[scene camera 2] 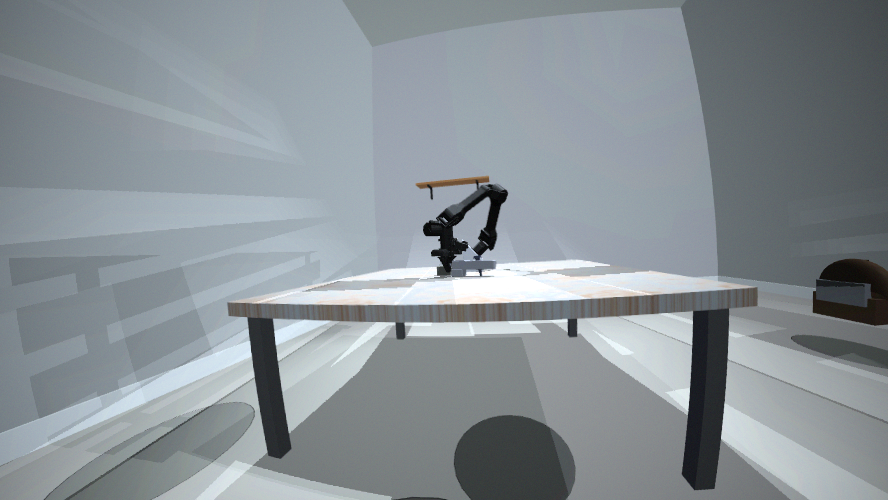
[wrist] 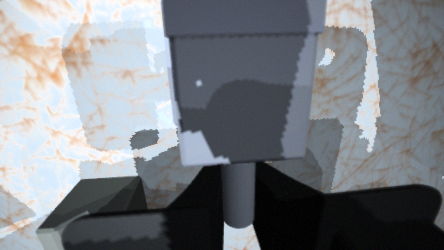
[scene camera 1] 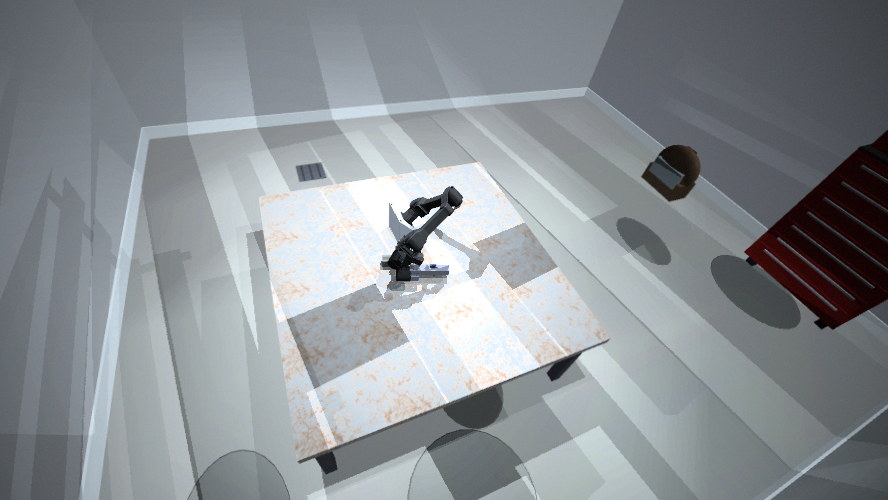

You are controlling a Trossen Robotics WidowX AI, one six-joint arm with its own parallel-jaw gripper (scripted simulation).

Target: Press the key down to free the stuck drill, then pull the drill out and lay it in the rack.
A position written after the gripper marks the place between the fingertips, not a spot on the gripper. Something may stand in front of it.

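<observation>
Visible here: a drill [wrist: 238,180]; also the gripper [wrist: 229,158].
</observation>
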